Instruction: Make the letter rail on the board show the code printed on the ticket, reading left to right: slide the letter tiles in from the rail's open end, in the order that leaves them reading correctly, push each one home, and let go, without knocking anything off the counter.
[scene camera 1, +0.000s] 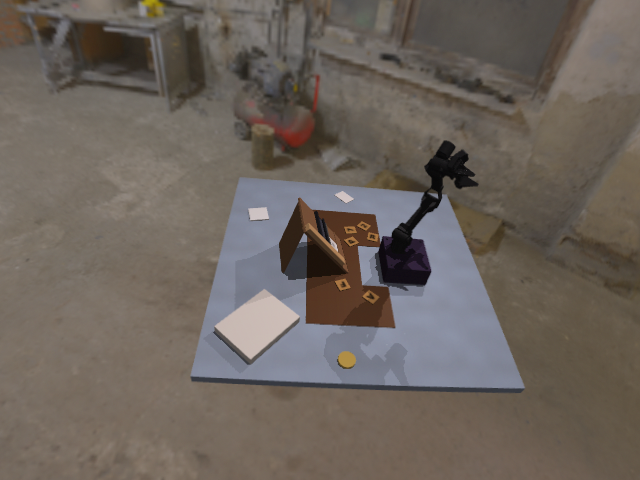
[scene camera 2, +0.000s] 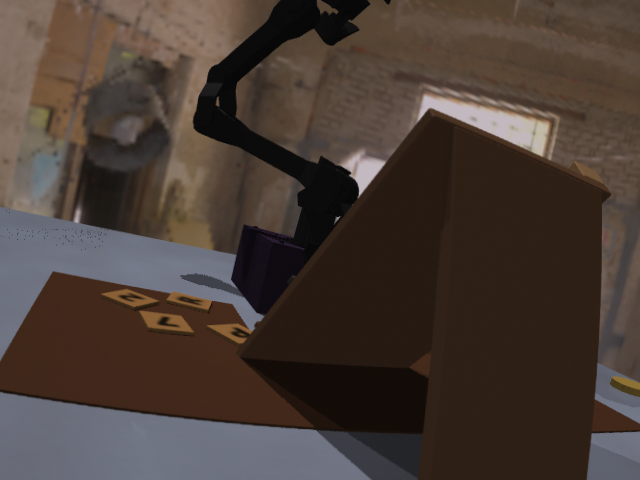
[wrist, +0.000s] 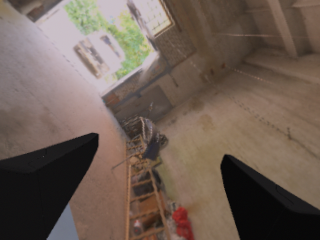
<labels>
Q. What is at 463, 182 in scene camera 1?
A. My gripper.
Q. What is my gripper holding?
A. Nothing.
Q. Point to a slanted brown board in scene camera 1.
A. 303, 220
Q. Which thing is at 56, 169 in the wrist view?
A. My gripper.
</labels>
